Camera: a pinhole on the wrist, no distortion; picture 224 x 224 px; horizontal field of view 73.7 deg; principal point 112.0 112.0 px. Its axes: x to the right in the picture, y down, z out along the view. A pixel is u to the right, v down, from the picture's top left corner.
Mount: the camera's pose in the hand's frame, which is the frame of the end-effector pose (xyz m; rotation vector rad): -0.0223 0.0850 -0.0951 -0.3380 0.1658 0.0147
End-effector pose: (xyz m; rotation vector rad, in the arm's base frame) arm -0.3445 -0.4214 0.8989 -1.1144 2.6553 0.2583
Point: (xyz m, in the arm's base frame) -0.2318 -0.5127 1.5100
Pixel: behind the camera
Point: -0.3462 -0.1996 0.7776
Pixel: 33.4 96.8
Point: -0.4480 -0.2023 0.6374
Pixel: 95.9 108.1
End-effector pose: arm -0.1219 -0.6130 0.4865 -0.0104 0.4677 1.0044
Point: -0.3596 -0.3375 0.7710
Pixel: 102.0 181.5
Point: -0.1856 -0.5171 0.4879
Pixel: 189.3 89.9
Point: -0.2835 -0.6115 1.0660
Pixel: 10.4 107.4
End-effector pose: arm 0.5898 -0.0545 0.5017 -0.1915 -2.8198 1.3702
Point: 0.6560 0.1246 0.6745
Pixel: behind the camera
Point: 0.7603 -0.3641 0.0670
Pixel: 43.7 82.6
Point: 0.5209 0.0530 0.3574
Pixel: 206.5 156.6
